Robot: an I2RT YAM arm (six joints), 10 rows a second.
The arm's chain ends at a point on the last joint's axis. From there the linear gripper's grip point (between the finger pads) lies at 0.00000 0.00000 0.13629 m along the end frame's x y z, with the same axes.
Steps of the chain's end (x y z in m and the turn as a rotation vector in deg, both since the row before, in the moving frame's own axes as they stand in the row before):
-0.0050, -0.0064, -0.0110, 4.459, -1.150, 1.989
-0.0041, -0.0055, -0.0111, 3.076, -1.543, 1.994
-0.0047, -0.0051, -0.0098, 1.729, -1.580, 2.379
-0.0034, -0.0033, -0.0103, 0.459, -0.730, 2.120
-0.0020, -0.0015, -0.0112, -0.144, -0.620, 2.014
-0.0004, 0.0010, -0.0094, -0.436, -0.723, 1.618
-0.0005, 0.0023, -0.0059, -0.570, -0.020, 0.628
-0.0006, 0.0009, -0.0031, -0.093, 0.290, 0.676
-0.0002, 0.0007, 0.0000, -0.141, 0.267, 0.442
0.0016, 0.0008, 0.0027, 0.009, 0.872, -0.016
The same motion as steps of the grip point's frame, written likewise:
-0.0075, -0.0170, -0.0114, 4.459, -1.150, 1.989
-0.0076, -0.0129, -0.0113, 3.076, -1.543, 1.994
-0.0084, -0.0093, -0.0099, 1.729, -1.580, 2.379
-0.0051, -0.0044, -0.0103, 0.459, -0.730, 2.120
-0.0035, -0.0012, -0.0112, -0.144, -0.620, 2.014
-0.0021, 0.0020, -0.0094, -0.436, -0.723, 1.618
-0.0006, 0.0037, -0.0059, -0.570, -0.020, 0.628
0.0001, 0.0011, -0.0031, -0.093, 0.290, 0.676
0.0004, 0.0010, 0.0000, -0.141, 0.267, 0.442
0.0037, 0.0008, 0.0027, 0.009, 0.872, -0.016

